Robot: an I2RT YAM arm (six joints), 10 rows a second.
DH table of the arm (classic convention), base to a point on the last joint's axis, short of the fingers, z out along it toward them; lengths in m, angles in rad. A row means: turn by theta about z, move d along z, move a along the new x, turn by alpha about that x. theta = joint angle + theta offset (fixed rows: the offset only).
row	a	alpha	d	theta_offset
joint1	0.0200	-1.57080	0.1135	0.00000
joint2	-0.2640	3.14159	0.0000	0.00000
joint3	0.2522	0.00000	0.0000	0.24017
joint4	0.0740	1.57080	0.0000	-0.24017
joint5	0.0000	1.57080	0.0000	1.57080
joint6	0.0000	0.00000	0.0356	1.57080
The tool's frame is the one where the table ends.
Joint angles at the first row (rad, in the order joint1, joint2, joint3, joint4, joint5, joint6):
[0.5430, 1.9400, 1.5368, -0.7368, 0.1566, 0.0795]
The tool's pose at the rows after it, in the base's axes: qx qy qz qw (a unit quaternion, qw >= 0); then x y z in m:
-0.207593 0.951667 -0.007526 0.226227 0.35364 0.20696 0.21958
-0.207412 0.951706 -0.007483 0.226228 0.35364 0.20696 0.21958
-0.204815 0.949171 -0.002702 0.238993 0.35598 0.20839 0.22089
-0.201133 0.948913 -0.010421 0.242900 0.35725 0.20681 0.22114
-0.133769 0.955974 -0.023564 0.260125 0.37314 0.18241 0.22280
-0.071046 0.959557 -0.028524 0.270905 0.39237 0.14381 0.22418
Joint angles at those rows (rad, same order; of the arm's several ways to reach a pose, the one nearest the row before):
[0.5430, 1.9400, 1.5368, -0.7368, 0.1566, 0.0792]
[0.5430, 1.9400, 1.5368, -0.7368, 0.1566, 0.0795]
[0.5430, 1.9400, 1.5368, -0.7090, 0.1562, 0.0815]
[0.5396, 1.9400, 1.5368, -0.7055, 0.1730, 0.0811]
[0.4725, 1.9400, 1.5372, -0.6788, 0.2089, 0.1421]
[0.3687, 1.9400, 1.5372, -0.6521, 0.2054, 0.1665]

